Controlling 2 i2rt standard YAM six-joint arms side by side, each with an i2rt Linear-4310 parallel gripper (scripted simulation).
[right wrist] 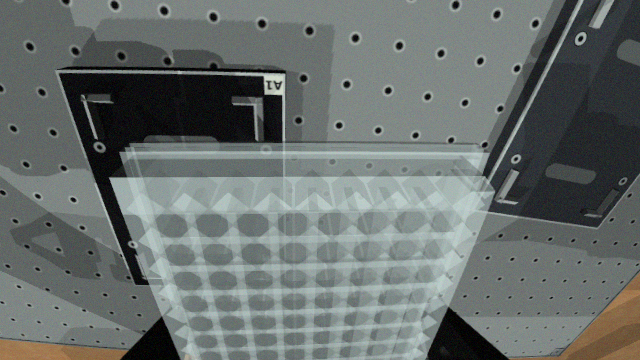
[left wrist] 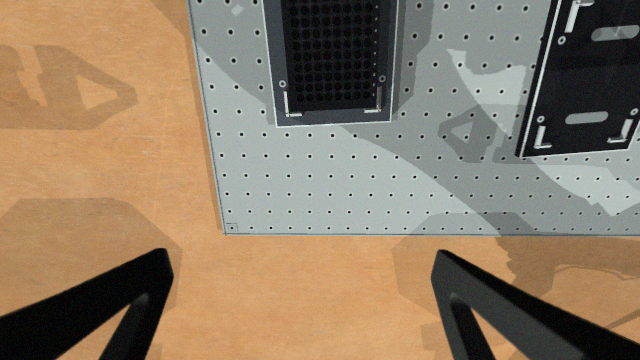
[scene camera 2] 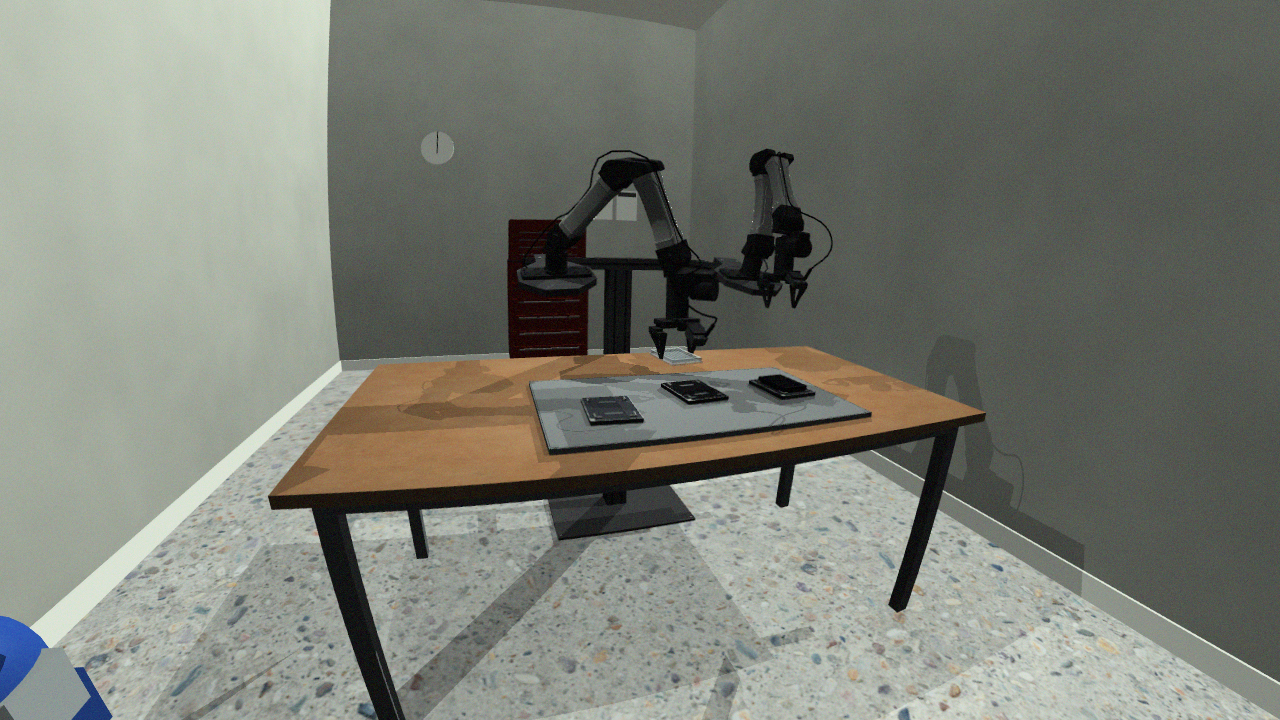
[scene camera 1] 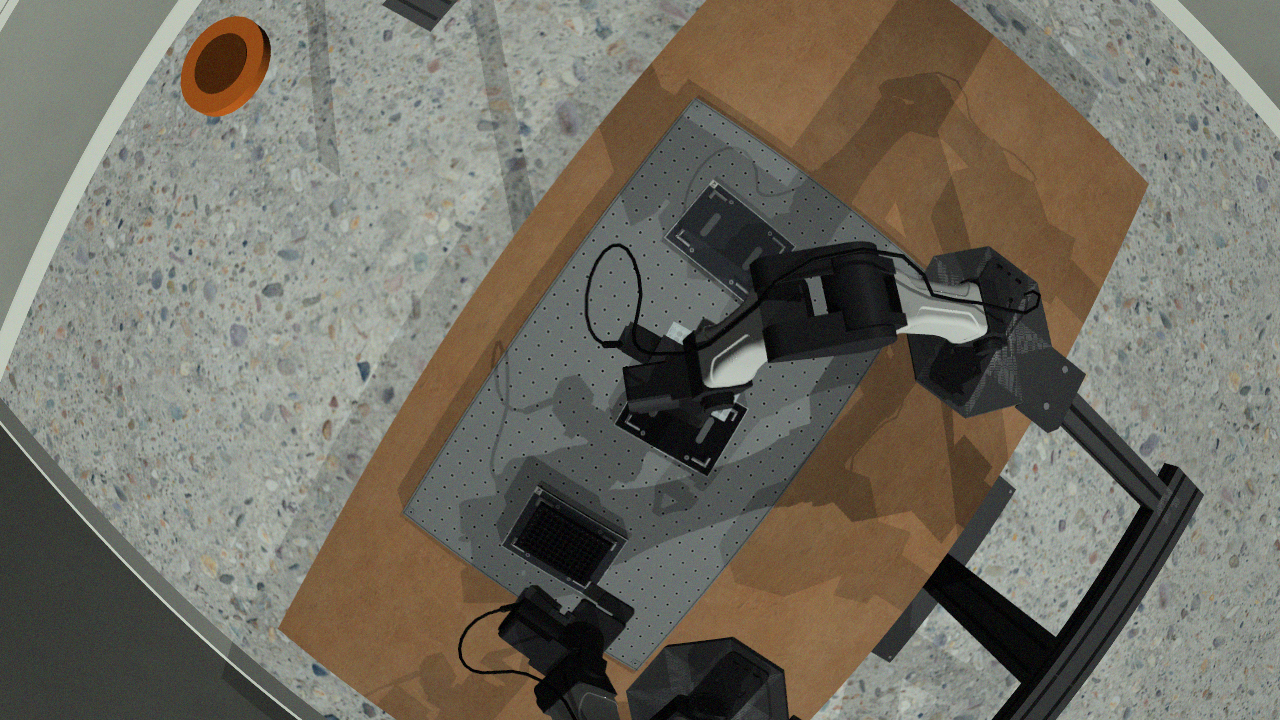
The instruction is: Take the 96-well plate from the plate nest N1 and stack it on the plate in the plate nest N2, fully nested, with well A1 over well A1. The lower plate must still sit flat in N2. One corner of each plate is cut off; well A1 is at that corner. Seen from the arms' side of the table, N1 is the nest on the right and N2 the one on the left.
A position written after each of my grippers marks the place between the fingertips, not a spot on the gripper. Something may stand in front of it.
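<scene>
Scene camera 1 gives me my left gripper [scene camera 1: 586, 617], a black 96-well plate [scene camera 1: 539, 548] and a black nest [scene camera 1: 677, 438]. In scene camera 2 I can see my right gripper [scene camera 2: 675, 357] and also my left gripper [scene camera 2: 780, 308]. The left wrist view has my left gripper [left wrist: 303, 262] and the black 96-well plate [left wrist: 332, 60] in it, but the clear 96-well plate is out of frame in the left wrist view. As for the right wrist view, I see the clear 96-well plate [right wrist: 250, 275] and my right gripper [right wrist: 308, 314] there, while the black 96-well plate is out of frame in the right wrist view.
</scene>
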